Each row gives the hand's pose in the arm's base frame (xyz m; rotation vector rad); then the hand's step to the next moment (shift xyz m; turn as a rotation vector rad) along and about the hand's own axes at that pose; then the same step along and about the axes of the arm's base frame.
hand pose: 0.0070 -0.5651 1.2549 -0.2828 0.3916 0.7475
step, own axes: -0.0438 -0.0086 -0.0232 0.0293 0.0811 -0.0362
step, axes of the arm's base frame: -0.0288 -0.0413 -0.0004 -0.0464 0.0606 -0.0541
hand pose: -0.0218 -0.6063 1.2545 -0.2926 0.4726 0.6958
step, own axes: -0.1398 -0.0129 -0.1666 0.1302 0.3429 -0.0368
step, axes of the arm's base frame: -0.1377 -0.1535 -0.0702 -0.1550 0.3071 -0.1324
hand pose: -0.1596 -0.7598 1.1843 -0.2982 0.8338 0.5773
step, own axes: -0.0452 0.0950 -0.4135 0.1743 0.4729 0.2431
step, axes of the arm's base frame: -0.3316 -0.1318 -0.2339 -0.0378 0.5582 0.0104
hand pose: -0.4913 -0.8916 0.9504 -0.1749 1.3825 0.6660
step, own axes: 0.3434 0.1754 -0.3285 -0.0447 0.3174 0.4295
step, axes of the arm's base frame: -0.3579 0.0949 -0.3457 0.1940 0.4512 0.2145
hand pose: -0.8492 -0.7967 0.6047 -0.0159 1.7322 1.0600
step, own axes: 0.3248 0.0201 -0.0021 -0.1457 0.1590 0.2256
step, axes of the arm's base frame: -0.1554 0.1596 -0.2373 0.1599 0.1763 0.2019
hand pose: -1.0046 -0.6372 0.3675 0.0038 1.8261 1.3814
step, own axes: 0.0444 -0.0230 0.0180 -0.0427 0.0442 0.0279
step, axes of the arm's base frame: -0.0080 0.0255 -0.0459 0.0249 0.0203 0.0593
